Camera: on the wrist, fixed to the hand. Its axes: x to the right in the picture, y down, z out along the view.
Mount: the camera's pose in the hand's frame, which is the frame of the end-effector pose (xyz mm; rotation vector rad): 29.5 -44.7 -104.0 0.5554 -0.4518 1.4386
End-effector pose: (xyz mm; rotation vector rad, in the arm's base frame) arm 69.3 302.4 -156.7 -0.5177 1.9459 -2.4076
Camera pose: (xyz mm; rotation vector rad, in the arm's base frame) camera 23.9 405.5 -125.1 0.2942 0.7814 -1.4753
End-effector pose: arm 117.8 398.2 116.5 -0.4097 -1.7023 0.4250
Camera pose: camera 213.9 379.4 180.5 -1.1396 -1.3343 2.0860
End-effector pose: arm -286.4 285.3 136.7 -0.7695 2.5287 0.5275
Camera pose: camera -312.9 189.1 197.8 1.3103 2.1857 0.2777
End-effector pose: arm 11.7 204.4 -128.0 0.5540 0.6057 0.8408
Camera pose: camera -21.1 225.4 -238.3 1.7201 -0.1049 1.8119
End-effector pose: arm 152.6 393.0 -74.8 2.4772 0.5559 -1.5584
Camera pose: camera 233.2 474.8 -52.5 1.6835 -1.5211 -1.4453
